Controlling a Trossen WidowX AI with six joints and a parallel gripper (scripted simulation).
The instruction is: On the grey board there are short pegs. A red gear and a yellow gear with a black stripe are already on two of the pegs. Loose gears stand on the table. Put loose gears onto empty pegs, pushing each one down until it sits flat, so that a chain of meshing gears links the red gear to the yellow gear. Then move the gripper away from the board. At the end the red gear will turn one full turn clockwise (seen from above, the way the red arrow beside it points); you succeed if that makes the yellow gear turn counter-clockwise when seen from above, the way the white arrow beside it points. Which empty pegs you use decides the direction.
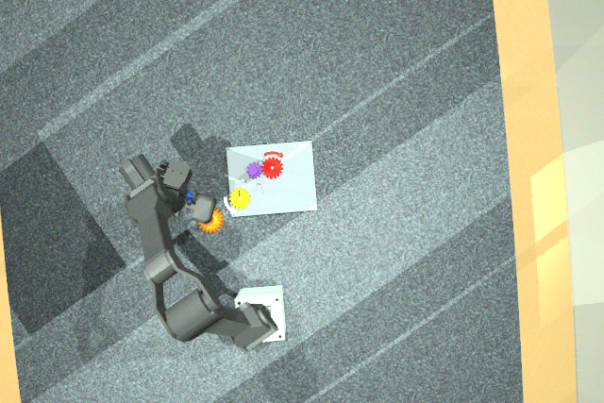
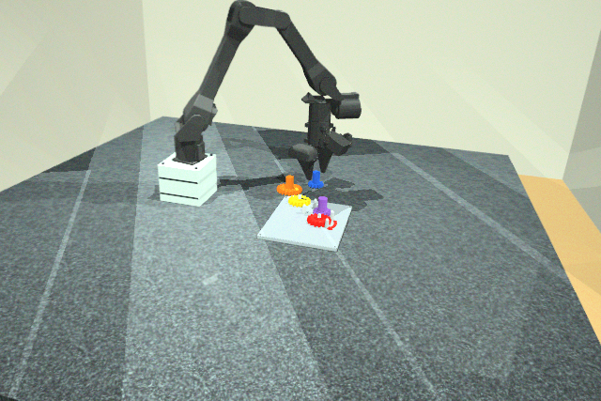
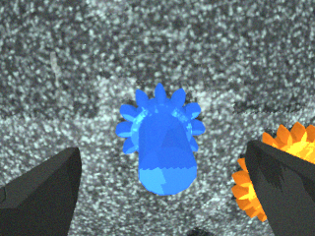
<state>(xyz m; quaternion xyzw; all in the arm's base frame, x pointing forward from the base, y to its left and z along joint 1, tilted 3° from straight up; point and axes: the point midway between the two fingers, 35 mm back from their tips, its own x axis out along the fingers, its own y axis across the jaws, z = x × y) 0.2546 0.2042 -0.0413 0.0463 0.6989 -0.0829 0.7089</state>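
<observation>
The purple gear lies 80 mm ahead of my gripper tip and 170 mm to the right of it. From my gripper tip the other things lie so: orange gear 50 mm behind, 70 mm to the right, 10 mm below; then white arrow 10 mm behind, 110 mm to the right, 20 mm below; then blue gear 10 mm below.
</observation>
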